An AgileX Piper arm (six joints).
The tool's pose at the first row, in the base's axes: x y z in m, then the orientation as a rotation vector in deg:
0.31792 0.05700 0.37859 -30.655 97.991 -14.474
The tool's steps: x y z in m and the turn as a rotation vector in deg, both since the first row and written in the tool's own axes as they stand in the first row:
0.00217 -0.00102 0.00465 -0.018 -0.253 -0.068
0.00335 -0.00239 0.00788 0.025 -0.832 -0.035
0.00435 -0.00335 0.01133 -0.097 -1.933 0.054
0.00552 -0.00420 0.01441 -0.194 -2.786 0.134
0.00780 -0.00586 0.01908 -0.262 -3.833 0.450
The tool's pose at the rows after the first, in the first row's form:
0.32236 0.05565 0.37618 -30.739 97.734 -14.430
0.32563 0.05429 0.37509 -30.704 97.171 -14.266
0.32905 0.05341 0.37392 -30.764 96.150 -13.765
0.33206 0.05249 0.37263 -30.801 95.360 -13.368
0.33664 0.05053 0.37041 -30.620 94.430 -12.770

